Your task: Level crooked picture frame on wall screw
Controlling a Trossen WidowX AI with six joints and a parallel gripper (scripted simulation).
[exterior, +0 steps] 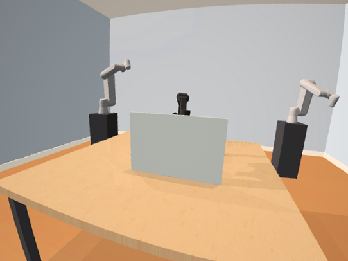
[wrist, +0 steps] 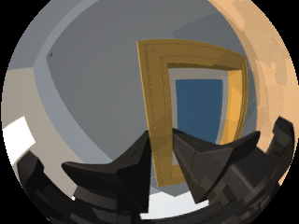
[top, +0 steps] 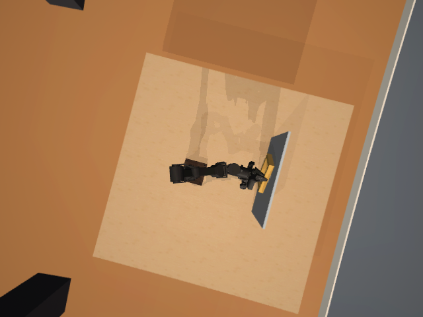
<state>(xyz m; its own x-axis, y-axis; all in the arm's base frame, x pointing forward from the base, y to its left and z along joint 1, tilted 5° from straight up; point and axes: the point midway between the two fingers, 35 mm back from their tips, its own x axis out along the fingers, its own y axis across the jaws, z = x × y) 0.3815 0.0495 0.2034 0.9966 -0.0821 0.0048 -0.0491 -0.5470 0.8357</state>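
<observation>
My gripper tip is 50 mm above the picture frame and 30 mm to the right of it. The rest, counted from my gripper tip: grey wall panel (60 mm below, 10 mm to the left, 10 mm ahead).
</observation>
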